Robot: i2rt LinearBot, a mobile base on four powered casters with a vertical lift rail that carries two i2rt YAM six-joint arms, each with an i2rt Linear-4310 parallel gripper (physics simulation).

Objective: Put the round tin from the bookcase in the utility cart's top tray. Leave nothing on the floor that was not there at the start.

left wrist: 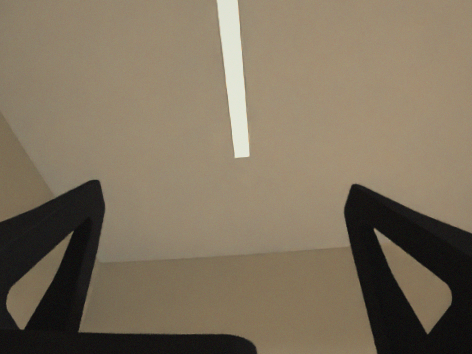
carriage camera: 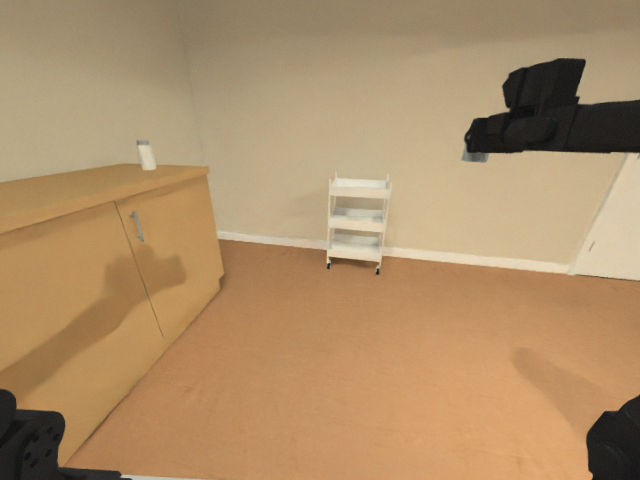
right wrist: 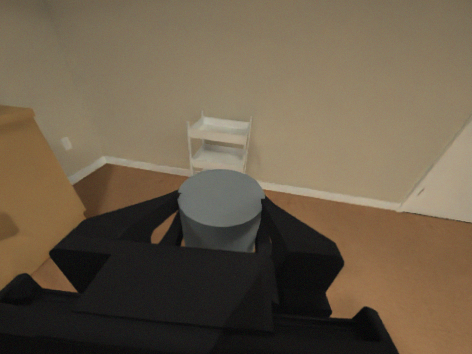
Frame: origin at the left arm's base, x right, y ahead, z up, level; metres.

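Seen in the pictures: left gripper, between the fingertips: (left wrist: 227, 195); right gripper, between the fingertips: (carriage camera: 476, 137) (right wrist: 224, 194).
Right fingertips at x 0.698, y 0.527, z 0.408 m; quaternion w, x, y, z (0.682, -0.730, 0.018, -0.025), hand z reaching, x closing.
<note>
Pixels of each thing's top centre, then the offset from my right fingertips to it. "spot": a spot on its surface instead.
- grey round tin, centre of its top: (right wrist: 222, 191) (carriage camera: 482, 129) dx -0.001, dy -0.018, dz +0.018 m
- white utility cart, a spot on its surface: (carriage camera: 359, 192) (right wrist: 217, 136) spot: dx -0.099, dy +1.136, dz -0.415 m
- white bottle with a grey cap, centre of its top: (carriage camera: 142, 140) dx -1.324, dy +0.700, dz -0.051 m
The grey round tin (carriage camera: 475, 156) (right wrist: 220, 200) is held upright between the fingers of my right gripper (right wrist: 224, 194), which is shut on it. In the carriage camera view the tin's lower part shows under the dark gripper at the upper right. The white utility cart (carriage camera: 359, 192) (right wrist: 220, 135) has three trays and stands on the floor against the far wall, well away from the gripper. No object shows in its top tray. My left gripper (left wrist: 227, 195) is open and empty, pointing up at the ceiling. The bookcase does not show.
A wooden cabinet (carriage camera: 175, 227) (right wrist: 35, 190) stands along the left side, with a white bottle with a grey cap (carriage camera: 146, 156) on its top. A white door (carriage camera: 615, 232) (right wrist: 450, 185) is at the right of the far wall. The cabinet's front corner borders the floor left of the cart.
</note>
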